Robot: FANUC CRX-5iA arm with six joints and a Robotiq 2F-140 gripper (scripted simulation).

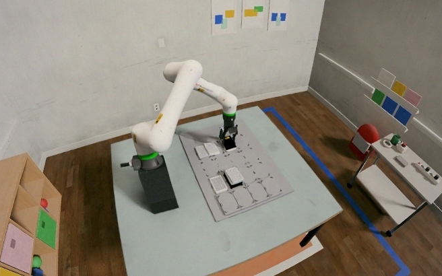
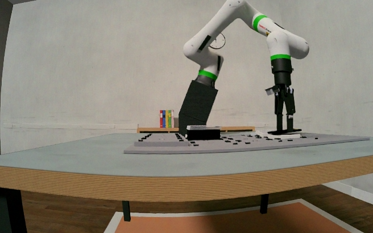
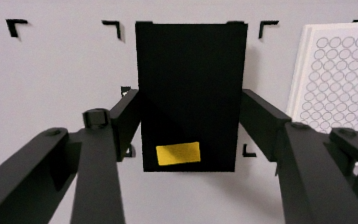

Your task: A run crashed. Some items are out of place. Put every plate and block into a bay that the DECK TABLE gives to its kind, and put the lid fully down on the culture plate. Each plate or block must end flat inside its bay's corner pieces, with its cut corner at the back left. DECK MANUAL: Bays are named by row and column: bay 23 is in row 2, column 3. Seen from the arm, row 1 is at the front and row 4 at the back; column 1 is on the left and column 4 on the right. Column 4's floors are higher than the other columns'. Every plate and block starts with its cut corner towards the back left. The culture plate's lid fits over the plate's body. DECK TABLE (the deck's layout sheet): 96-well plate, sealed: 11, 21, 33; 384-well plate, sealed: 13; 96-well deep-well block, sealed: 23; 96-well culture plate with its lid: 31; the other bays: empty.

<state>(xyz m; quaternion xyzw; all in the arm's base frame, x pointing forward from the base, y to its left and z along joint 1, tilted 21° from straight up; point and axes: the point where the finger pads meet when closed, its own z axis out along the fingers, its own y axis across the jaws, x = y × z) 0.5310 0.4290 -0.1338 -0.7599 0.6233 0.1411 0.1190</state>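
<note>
Now: hand 20 mm above the lid. From my hand the other things lie so: white plate: 210 mm behind, 40 mm to the right, 40 mm below; black deep-well block: 40 mm behind, 340 mm to the right, 30 mm below.
</note>
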